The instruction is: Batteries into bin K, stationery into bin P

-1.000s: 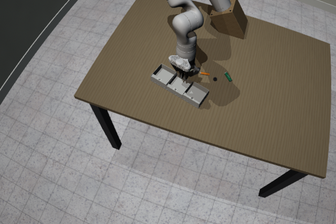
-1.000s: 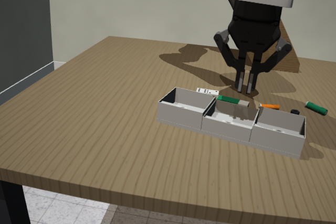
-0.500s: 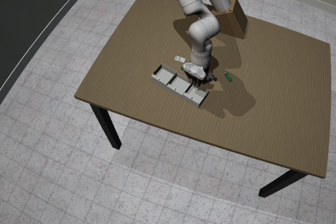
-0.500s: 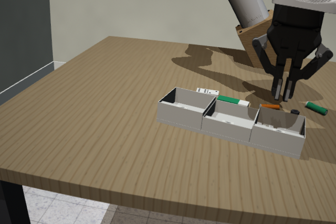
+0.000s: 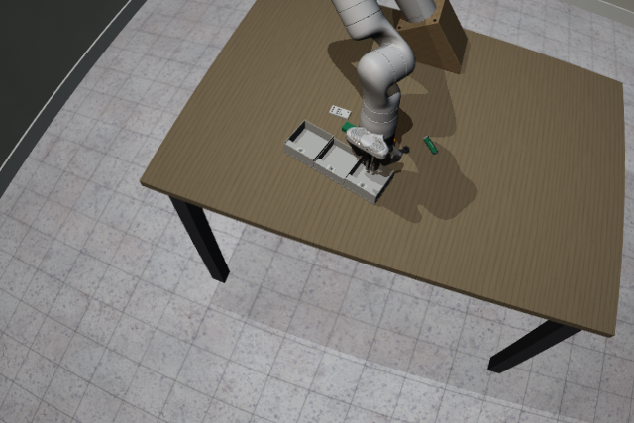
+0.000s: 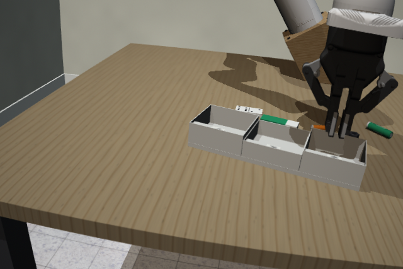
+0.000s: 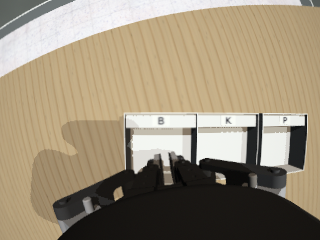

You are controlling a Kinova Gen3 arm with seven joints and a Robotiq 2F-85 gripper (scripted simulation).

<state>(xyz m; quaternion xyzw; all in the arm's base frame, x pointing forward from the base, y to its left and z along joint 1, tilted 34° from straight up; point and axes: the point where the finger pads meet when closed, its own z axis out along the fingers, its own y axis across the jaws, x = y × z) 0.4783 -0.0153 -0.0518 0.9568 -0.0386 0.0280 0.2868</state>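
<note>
Now: hand 110 mm past the eraser, 70 mm to the left of it and 60 mm above it. Round my hand: three joined grey bins 10 mm behind, 80 mm to the right, 50 mm below; then black nut 110 mm behind, 60 mm to the left, 60 mm below; then orange battery 120 mm behind, 60 mm below.
</note>
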